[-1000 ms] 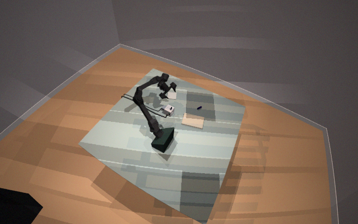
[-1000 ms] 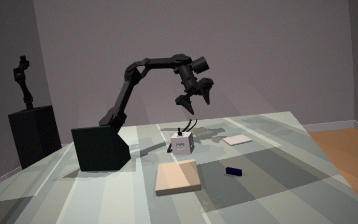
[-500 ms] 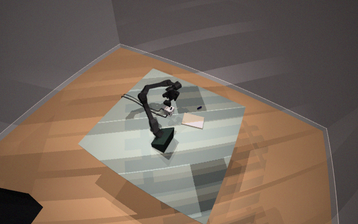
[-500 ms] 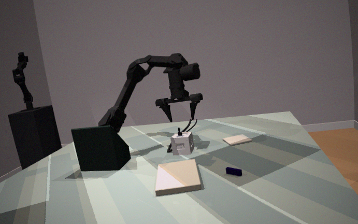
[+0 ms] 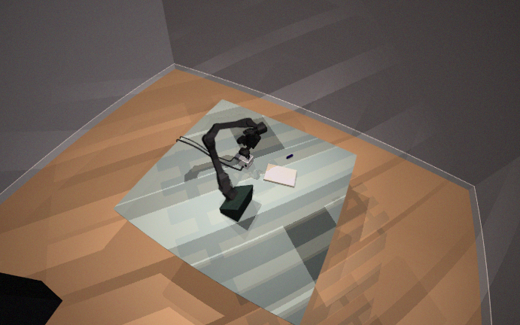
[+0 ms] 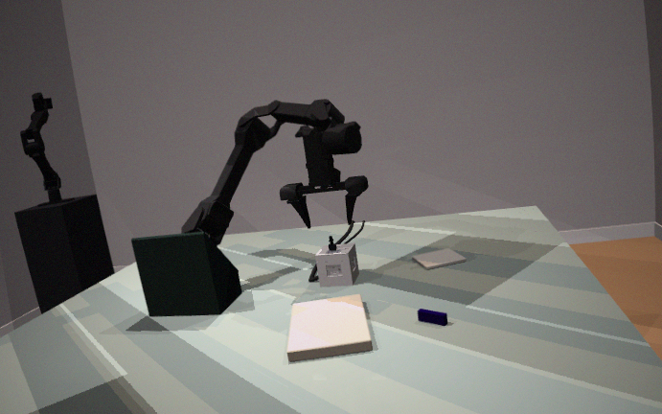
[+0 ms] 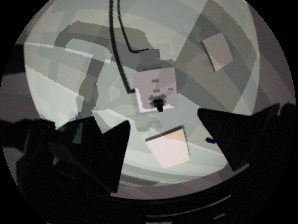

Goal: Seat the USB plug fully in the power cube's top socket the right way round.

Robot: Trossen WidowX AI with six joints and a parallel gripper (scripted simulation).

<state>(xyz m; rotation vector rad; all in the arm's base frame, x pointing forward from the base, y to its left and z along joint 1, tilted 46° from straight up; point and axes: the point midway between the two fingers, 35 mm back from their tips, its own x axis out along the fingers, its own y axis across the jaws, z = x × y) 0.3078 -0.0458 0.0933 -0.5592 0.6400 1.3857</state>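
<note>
Now: the USB plug 40 mm below my gripper tip. From my gripper tip the other things lie so: thin pale pad (230 mm ahead, 100 mm to the left, 130 mm below); then small dark blue block (200 mm ahead, 240 mm to the right, 130 mm below); then tan pad (10 mm ahead, 240 mm to the right, 130 mm below).
</note>
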